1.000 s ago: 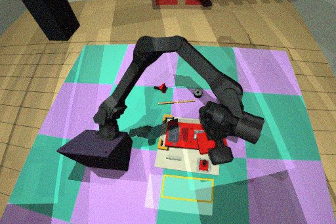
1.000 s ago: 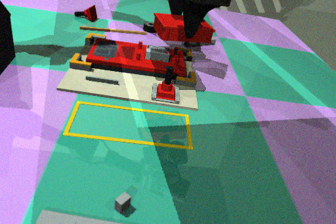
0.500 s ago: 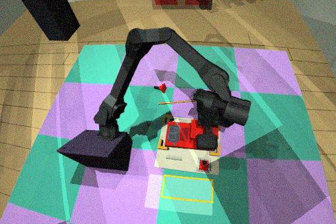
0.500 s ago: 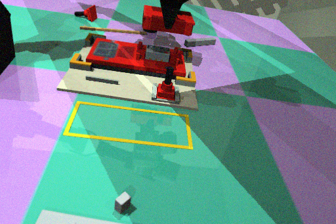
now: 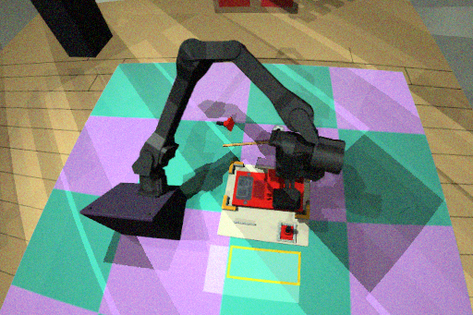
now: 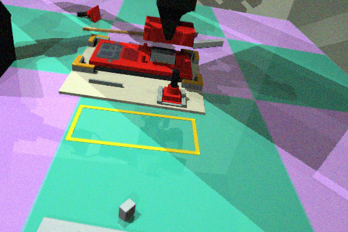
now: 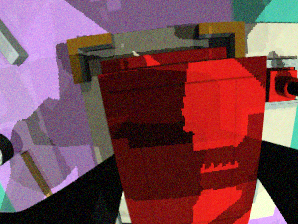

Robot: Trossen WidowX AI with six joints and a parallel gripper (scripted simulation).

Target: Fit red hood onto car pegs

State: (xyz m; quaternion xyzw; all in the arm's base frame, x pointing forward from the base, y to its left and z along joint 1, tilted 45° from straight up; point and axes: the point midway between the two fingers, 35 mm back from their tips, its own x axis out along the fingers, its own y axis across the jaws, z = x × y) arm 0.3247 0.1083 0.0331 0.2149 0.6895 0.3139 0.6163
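Now: the grey engine block 10 mm to the left of my gripper tip and 60 mm below it. The rest, counted from my gripper tip: red hood: 10 mm above; then thin wooden stick: 130 mm behind, 160 mm to the left, 80 mm below.
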